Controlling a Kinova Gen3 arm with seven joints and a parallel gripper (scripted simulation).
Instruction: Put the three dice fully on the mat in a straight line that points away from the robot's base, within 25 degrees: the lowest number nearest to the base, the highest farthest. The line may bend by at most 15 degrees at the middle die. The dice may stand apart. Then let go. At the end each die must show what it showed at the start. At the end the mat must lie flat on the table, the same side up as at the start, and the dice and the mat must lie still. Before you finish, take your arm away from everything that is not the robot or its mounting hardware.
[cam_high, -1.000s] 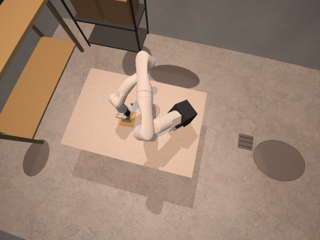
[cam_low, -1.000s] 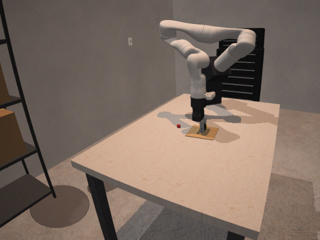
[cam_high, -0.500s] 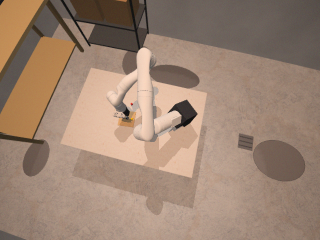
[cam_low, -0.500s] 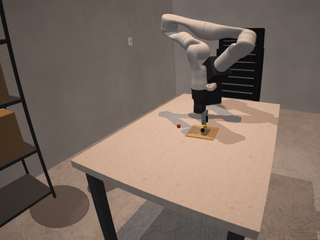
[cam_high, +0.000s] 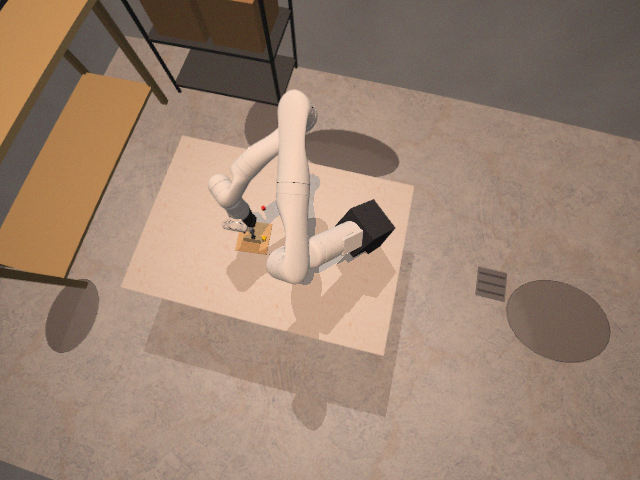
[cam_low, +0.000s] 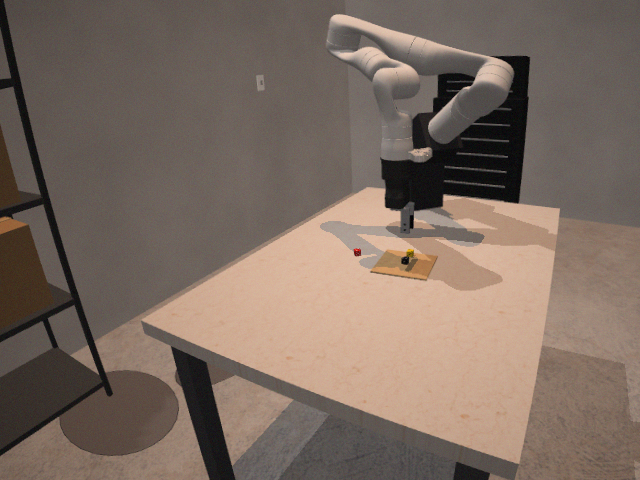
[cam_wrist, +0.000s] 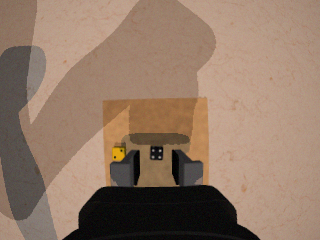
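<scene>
My gripper is now 5 cm short of the red die, 13 cm to the left of it and 10 cm above it. The rest, counted from my hand: tan mat: 11 cm below; then black die: 10 cm below; then yellow die: 4 cm behind, 2 cm to the right, 10 cm below.
</scene>
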